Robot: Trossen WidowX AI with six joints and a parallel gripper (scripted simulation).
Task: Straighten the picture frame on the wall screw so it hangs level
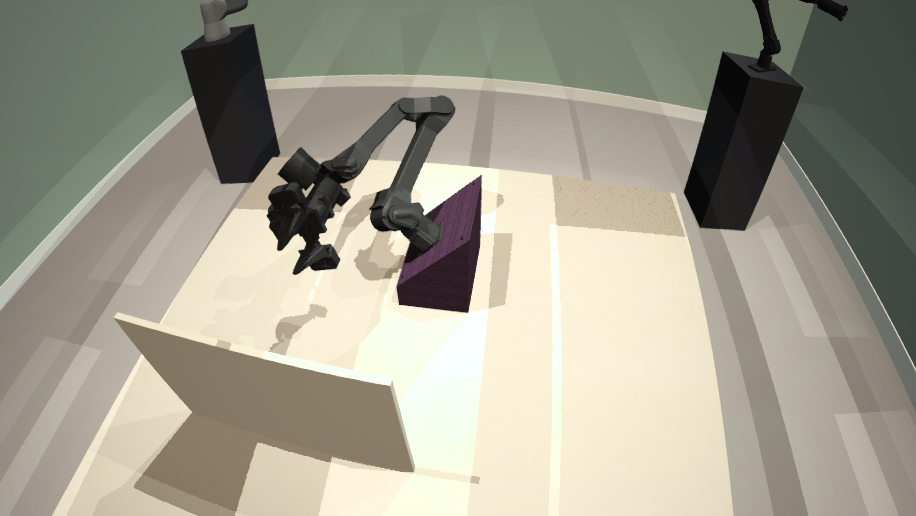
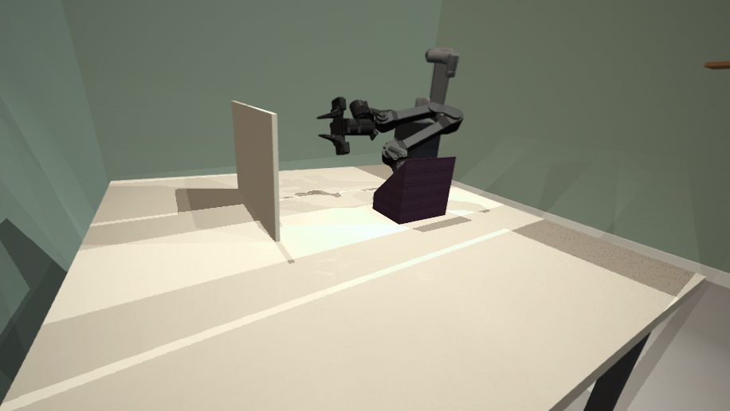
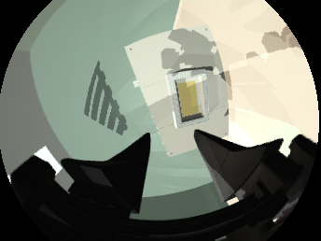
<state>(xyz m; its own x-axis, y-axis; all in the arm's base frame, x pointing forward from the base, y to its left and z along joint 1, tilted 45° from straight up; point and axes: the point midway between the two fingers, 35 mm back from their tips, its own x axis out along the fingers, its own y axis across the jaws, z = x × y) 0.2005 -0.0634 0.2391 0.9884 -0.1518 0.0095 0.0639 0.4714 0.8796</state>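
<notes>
The picture frame is 20 cm ahead of my gripper tip, 9 cm below it and 1 cm to the right of it. From my gripper tip the other things lie so: wall panel (21 cm ahead, 11 cm below, 2 cm to the right).
</notes>
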